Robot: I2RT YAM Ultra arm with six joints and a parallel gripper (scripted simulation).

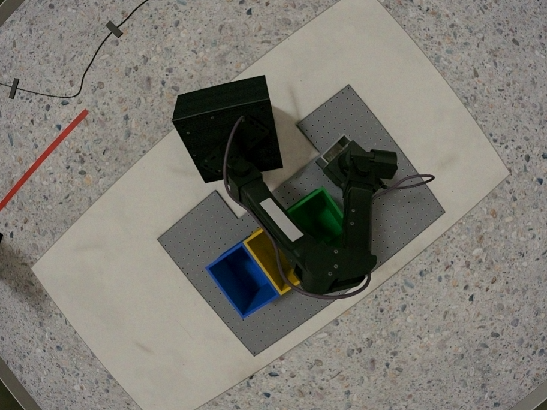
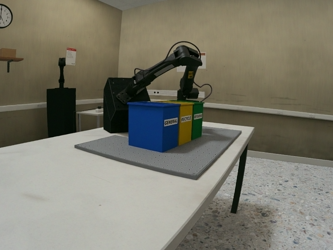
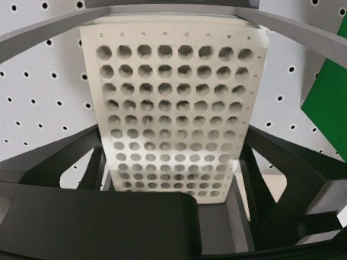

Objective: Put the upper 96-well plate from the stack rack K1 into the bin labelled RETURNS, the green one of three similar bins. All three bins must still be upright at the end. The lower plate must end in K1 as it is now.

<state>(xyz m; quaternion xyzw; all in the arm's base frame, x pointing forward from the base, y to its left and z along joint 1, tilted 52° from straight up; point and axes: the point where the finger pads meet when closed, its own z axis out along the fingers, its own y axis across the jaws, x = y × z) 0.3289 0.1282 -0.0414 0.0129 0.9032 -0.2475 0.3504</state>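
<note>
My hand is right at the 96-well plate. From my hand the other things lie so: green returns bin: 20 mm ahead, 190 mm to the right, 50 mm above; yellow bin: 30 mm behind, 310 mm to the right, 50 mm above; blue bin: 80 mm behind, 430 mm to the right, 50 mm above.
</note>
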